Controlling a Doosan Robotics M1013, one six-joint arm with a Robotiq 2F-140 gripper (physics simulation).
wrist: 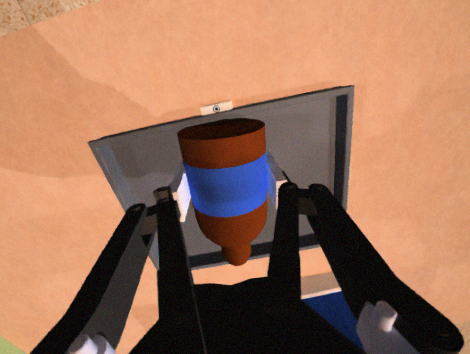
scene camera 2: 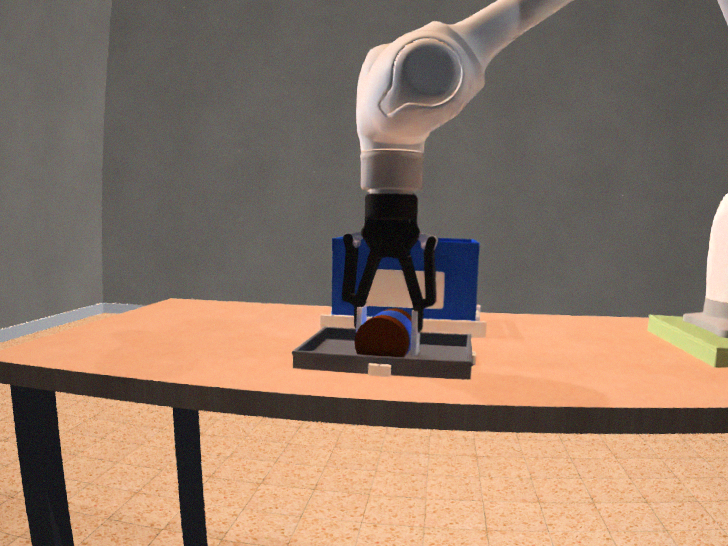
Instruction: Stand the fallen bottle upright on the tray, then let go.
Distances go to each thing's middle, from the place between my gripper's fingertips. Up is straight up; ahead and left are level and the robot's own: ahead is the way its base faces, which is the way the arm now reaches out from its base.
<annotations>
The brown bottle [scene camera 2: 388,333] lies 3 cm to the right of my hand and 2 cm above it. Also, from my hand: blue panel [scene camera 2: 443,263] 1 cm behind, 24 cm to the right, 7 cm above; then pale strip [scene camera 2: 477,329] 1 cm behind, 23 cm to the right; then dark grey tray [scene camera 2: 440,352] 4 cm to the right, 2 cm below.
</annotations>
